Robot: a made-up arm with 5 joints.
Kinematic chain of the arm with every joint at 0, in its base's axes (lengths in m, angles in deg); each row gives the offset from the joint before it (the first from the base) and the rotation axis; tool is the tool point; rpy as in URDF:
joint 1: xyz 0.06 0 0.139 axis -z
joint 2: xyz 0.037 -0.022 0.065 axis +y
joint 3: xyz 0.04 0 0.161 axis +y
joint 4: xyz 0.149 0 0.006 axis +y
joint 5: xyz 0.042 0.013 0 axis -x
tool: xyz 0 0 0 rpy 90 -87.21 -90
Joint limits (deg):
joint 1: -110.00..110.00
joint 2: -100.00..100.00
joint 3: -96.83..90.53
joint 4: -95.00..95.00
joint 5: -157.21..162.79
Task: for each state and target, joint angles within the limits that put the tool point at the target. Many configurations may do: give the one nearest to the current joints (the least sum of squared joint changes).
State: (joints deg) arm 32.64 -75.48 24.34 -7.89 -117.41
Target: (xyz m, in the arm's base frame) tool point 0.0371 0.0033 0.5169
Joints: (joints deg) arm 31.09 -53.33 -17.74 -13.10 -117.41
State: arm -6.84 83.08 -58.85 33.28 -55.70
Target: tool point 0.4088 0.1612 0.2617
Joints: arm -26.15 62.46 -72.26 27.17 -55.70
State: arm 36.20 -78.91 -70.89 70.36 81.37
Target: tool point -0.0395 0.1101 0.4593
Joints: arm 51.37 -65.54 -56.86 77.53 81.37
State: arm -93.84 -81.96 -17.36 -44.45 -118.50
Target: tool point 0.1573 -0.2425 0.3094
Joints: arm -109.89 -100.00 -27.69 -81.16 -118.50
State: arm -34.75 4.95 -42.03 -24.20 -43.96
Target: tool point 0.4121 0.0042 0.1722
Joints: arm -2.15 52.62 -15.89 -18.01 -43.96
